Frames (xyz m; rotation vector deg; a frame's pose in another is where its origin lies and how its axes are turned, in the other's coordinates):
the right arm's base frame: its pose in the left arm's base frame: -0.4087 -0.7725 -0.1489 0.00 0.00 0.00
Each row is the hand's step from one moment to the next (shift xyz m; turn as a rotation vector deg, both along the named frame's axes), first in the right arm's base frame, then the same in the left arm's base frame.
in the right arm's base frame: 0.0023 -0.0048 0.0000 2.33 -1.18 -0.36
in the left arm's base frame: 0.0023 -0.0048 0.0000 2.33 -1.18 -0.36
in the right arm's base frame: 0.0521 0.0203 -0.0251 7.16 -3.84 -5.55
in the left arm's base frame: 0.0521 0.0203 -0.0251 7.16 -3.84 -5.55
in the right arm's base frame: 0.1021 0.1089 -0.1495 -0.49 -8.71 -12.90
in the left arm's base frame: 0.1021 0.1089 -0.1495 -0.49 -8.71 -12.90
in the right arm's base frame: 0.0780 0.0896 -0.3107 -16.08 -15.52 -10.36
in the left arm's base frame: 0.0780 0.0896 -0.3107 -16.08 -15.52 -10.36
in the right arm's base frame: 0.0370 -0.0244 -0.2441 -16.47 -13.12 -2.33
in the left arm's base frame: 0.0370 -0.0244 -0.2441 -16.47 -13.12 -2.33
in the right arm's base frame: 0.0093 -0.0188 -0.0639 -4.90 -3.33 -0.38
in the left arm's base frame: 0.0093 -0.0188 -0.0639 -4.90 -3.33 -0.38
